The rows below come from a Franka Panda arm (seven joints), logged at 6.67 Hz.
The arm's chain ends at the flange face. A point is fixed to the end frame.
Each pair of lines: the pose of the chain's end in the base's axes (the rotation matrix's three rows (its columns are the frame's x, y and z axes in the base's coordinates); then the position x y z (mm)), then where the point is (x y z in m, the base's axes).
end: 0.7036, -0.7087, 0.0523; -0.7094, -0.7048, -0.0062; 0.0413, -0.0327, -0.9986; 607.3, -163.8, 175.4
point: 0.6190 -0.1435 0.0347
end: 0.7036, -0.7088, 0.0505; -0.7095, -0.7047, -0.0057; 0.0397, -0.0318, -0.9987; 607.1, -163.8, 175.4
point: 0.6185 -0.1434 0.0347
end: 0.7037, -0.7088, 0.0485; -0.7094, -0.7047, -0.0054; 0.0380, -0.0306, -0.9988; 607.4, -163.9, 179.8
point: 0.6186 -0.1435 0.0391
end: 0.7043, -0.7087, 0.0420; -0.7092, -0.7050, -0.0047; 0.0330, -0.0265, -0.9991; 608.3, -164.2, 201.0
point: 0.6185 -0.1437 0.0602
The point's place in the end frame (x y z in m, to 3 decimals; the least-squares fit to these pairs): -0.012 -0.018 0.141
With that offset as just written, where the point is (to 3 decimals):
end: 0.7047, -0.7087, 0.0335; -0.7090, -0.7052, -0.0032; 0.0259, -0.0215, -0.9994; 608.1, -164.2, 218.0
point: 0.617 -0.143 0.077
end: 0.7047, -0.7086, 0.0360; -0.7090, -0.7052, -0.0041; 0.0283, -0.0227, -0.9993; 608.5, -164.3, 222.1
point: 0.618 -0.144 0.081
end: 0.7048, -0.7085, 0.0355; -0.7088, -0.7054, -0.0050; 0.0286, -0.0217, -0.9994; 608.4, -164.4, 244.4
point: 0.618 -0.144 0.104
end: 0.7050, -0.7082, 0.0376; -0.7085, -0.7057, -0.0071; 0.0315, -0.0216, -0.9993; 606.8, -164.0, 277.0
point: 0.616 -0.144 0.136
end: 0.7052, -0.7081, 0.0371; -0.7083, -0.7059, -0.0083; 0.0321, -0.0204, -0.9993; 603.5, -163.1, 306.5
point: 0.613 -0.143 0.166
